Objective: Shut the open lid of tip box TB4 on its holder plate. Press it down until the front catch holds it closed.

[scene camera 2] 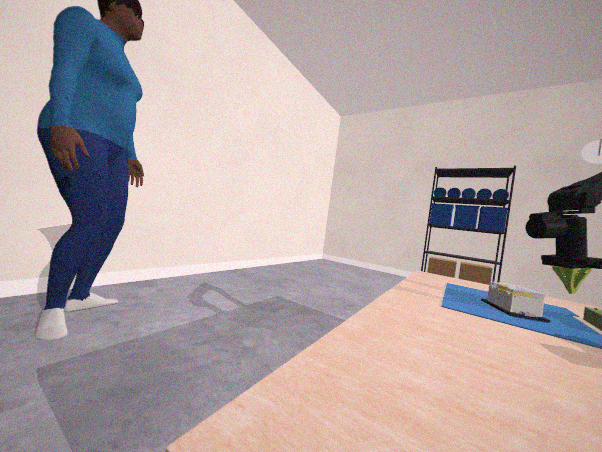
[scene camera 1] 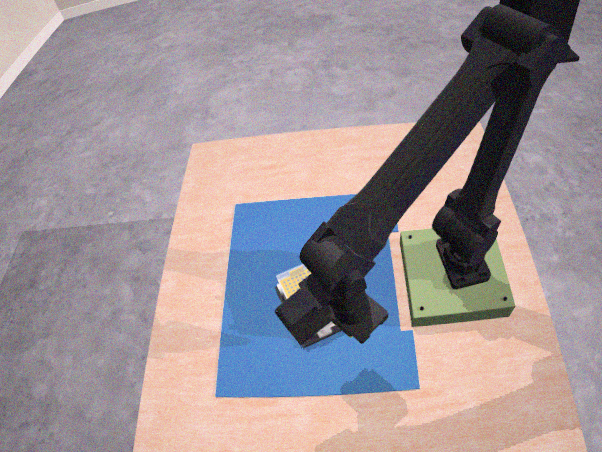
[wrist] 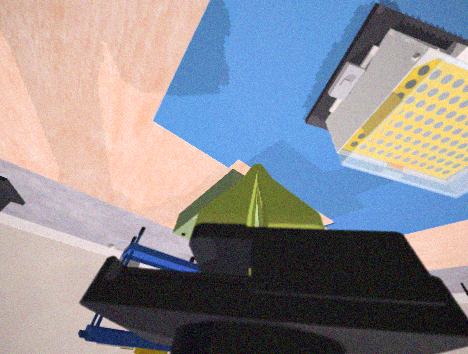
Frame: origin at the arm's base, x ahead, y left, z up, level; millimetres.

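Seen in the pictures: gripper, fingertip midpoint: (scene camera 2: 572,293) (scene camera 1: 360,328) (wrist: 257,170); arm's base, origin of the base link: (scene camera 1: 462,261).
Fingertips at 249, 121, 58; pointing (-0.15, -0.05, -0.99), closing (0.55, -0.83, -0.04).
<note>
Offsets run from my fingertips to a thing's top centre, as dx, dy, dz. "spot": to the spot under its first point. Level surfaces: height alone.
Tip box TB4 {+83, -114, -24} (scene camera 1: 327,330) (scene camera 2: 515,302) (wrist: 372,85) is white-grey with a yellow tip rack and sits on its dark holder plate {spot: +83, -34, -97} (scene camera 2: 522,316) (wrist: 316,117). Its clear lid {spot: +46, -115, -24} (wrist: 400,175) lies down over the yellow rack in the wrist view; no raised lid shows in scene camera 2. The front catch {spot: +66, -45, -83} (wrist: 345,82) shows on the near side; whether it holds the lid is too small to tell. My gripper (scene camera 2: 572,292) (wrist: 257,170) is shut and empty, its green fingertips above and to one side of the box, apart from it. In scene camera 1 the arm hides the fingertips and part of the box.
The box and plate are on a blue mat {dz -101} (scene camera 1: 260,225) (scene camera 2: 460,297) (wrist: 280,60) on the wooden table {dz -104} (scene camera 1: 200,180) (scene camera 2: 400,360). The arm's green base block (scene camera 1: 420,280) (scene camera 2: 595,316) stands beside the mat. A shelf rack (scene camera 2: 475,172) and a person (scene camera 2: 92,100) are beyond the table.
</note>
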